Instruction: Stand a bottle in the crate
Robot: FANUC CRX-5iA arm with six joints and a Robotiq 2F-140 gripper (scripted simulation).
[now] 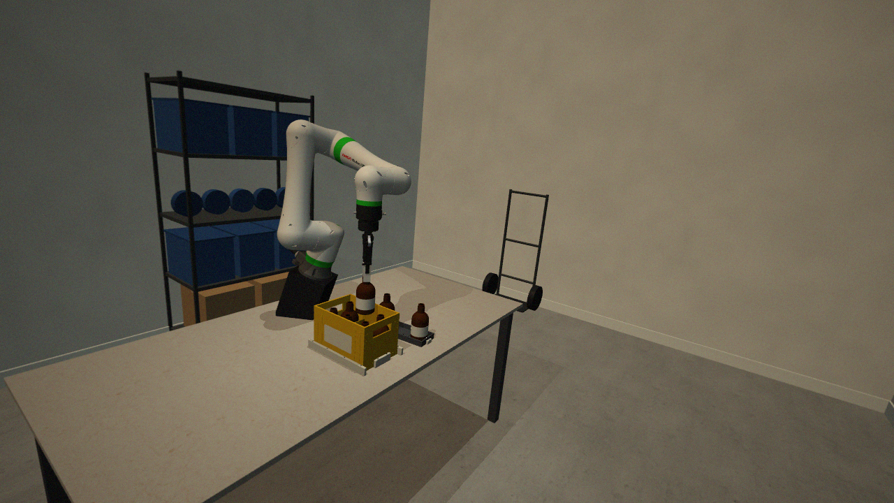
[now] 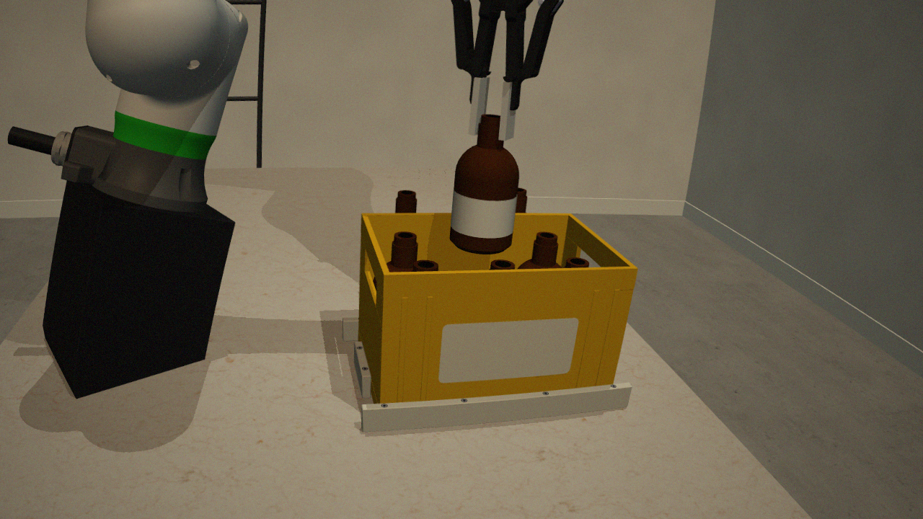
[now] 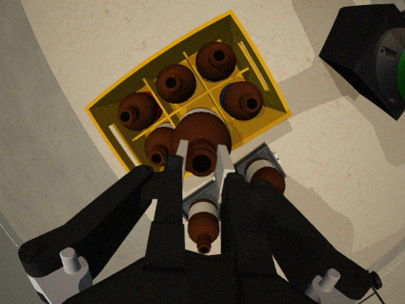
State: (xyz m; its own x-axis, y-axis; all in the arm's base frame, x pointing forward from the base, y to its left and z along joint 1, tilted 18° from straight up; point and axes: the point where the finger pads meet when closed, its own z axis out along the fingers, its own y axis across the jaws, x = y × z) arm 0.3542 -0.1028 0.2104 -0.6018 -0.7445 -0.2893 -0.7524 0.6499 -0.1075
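Right now the yellow crate is 4 cm to the right of my hand and 23 cm below it. From my hand the other things lie so: grey tray 3 cm ahead, 19 cm to the left, 30 cm below.
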